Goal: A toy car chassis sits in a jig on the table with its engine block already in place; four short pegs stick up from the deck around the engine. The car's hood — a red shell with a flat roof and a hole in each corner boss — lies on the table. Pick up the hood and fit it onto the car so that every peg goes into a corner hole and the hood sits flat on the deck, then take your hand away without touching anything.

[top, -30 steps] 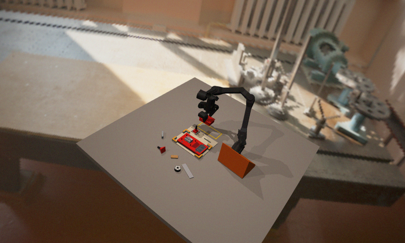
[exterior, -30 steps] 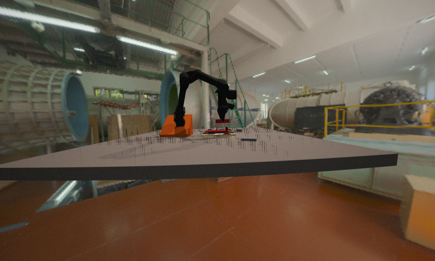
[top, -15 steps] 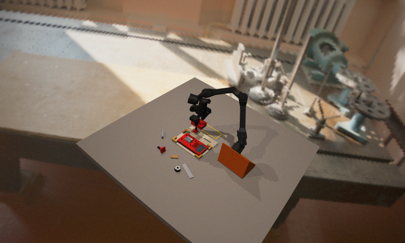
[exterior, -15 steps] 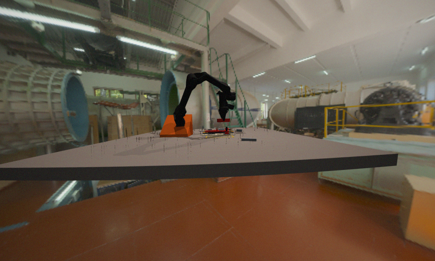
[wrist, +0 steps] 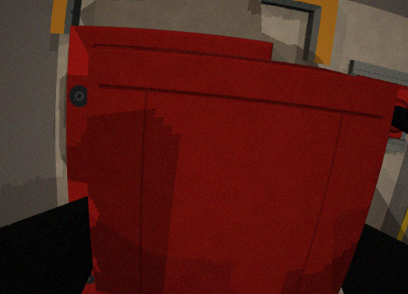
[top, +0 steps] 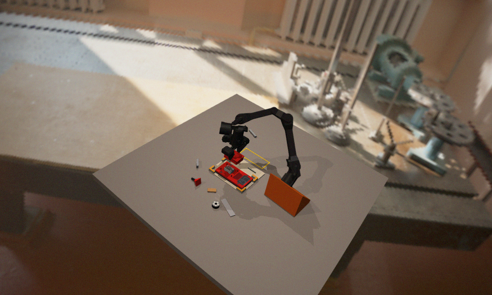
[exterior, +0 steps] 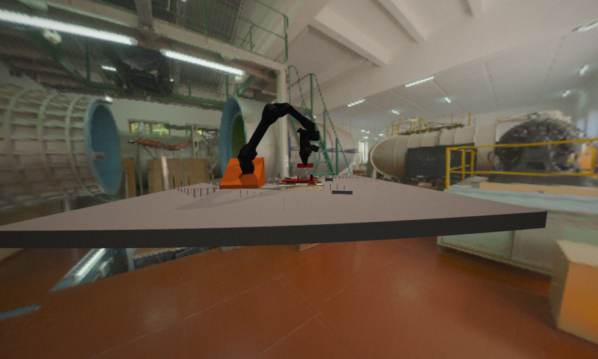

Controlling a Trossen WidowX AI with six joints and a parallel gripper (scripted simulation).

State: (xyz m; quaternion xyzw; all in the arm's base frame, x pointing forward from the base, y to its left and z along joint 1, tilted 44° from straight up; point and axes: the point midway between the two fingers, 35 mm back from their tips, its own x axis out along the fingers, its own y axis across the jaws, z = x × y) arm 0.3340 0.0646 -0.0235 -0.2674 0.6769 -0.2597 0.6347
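Right now the grey engine block is 1 cm behind my gripper tip, 4 cm to the left of it and 8 cm below it. From my gripper tip the other things lie so: red hood (1 cm above); jig (3 cm behind, 10 cm below).
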